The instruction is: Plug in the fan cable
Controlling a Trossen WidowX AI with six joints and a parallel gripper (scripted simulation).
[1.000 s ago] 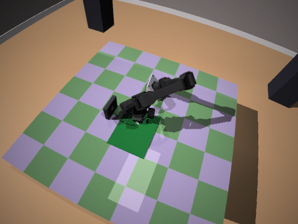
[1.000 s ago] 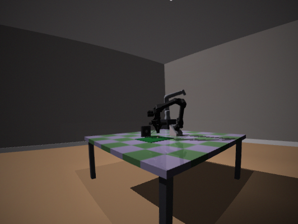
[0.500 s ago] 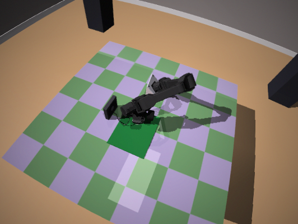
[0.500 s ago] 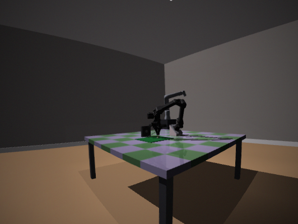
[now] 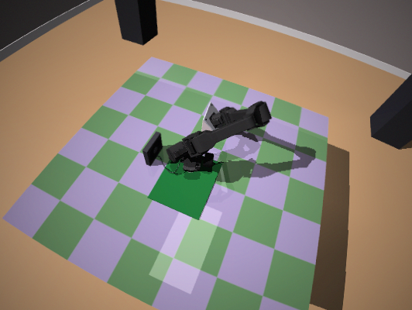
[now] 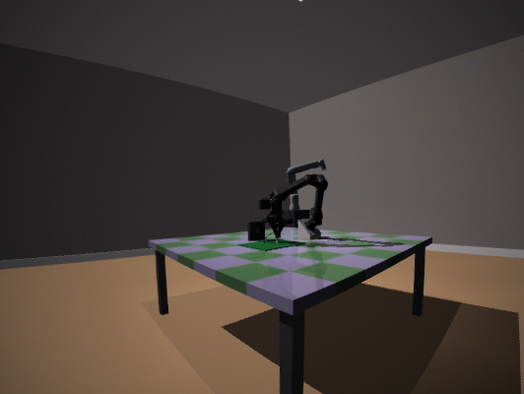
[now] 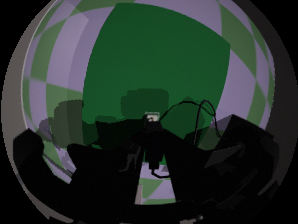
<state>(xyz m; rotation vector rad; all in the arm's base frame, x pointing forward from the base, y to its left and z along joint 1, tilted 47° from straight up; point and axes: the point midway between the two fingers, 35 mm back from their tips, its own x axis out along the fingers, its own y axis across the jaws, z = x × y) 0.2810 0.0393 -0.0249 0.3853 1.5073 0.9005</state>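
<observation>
Right now my gripper tip is 10 mm past the black plug and 10 mm below it. Round my gripper tip: green board: 50 mm ahead, 10 mm to the left, 60 mm below; black fan: 10 mm ahead, 190 mm to the right, 20 mm above.
</observation>
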